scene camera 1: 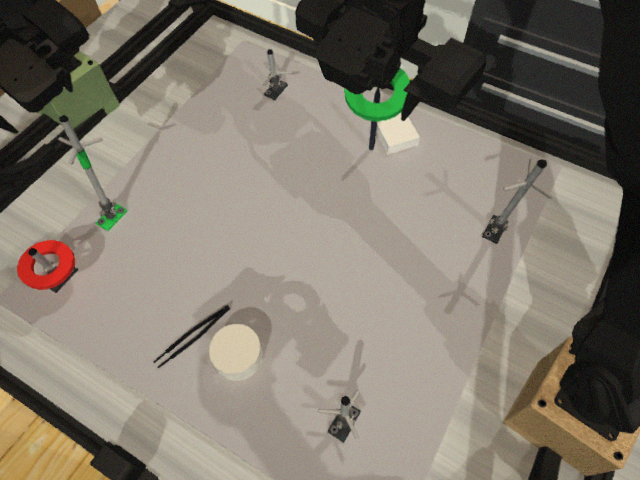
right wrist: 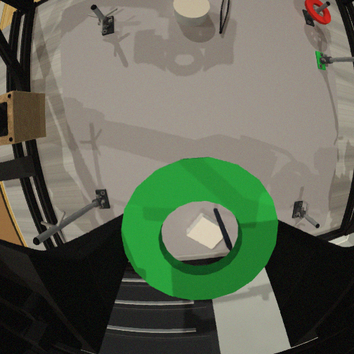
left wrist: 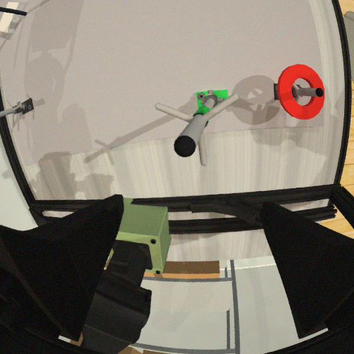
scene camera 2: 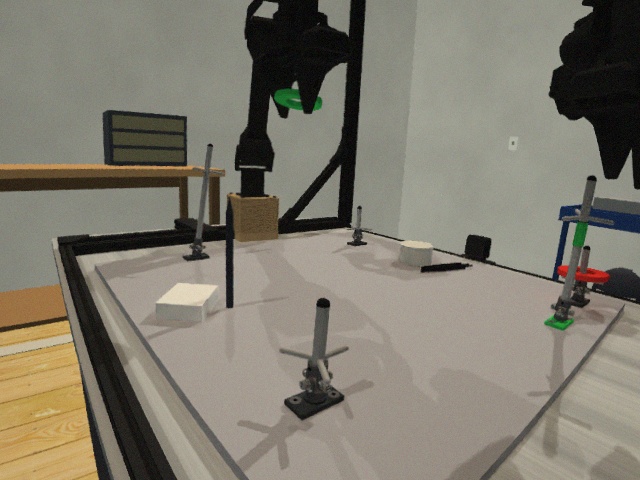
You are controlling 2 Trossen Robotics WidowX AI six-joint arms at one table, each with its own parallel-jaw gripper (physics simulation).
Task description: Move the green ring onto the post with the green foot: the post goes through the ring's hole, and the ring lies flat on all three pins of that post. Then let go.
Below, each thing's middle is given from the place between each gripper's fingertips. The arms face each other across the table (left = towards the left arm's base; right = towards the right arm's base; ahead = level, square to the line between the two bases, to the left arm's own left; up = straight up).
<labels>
I see my left gripper 8 cm above the green-footed post (scene camera 2: 564, 301) and 3 cm to the left of it. Round my left hand: cream disc (scene camera 1: 235, 350) 35 cm to the right, 17 cm below, 7 cm behind; then red ring (left wrist: 289, 74) 14 cm below, 13 cm behind, 7 cm to the right; then green ring (scene camera 1: 363, 108) 37 cm to the right, 20 cm ahead, 9 cm above.
I see my right gripper 20 mm below the green ring. The rest, counted from my right hand: cream disc 280 mm behind, 230 mm below, 20 mm to the left; dark rod (scene camera 2: 229, 212) 180 mm below, 130 mm ahead, 70 mm to the left; white block (scene camera 2: 186, 302) 240 mm below, 170 mm ahead, 50 mm to the left.
</labels>
